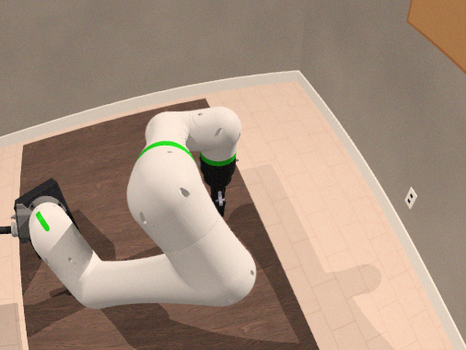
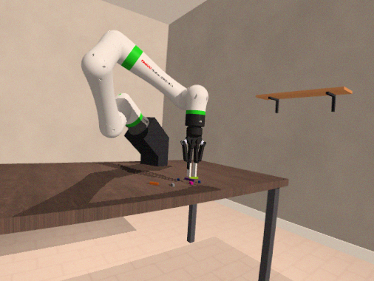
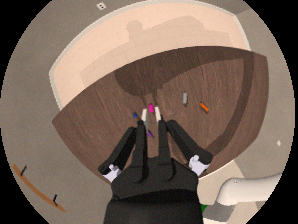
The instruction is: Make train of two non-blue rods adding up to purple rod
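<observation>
Now: hand 60 mm above the magenta rod. Round my hand: lime rod: 90 mm to the left, 80 mm behind, 60 mm below; then purple rod: 60 mm below, 60 mm behind, 50 mm to the left; then grey rod: 100 mm to the right, 60 mm below, 10 mm behind.
</observation>
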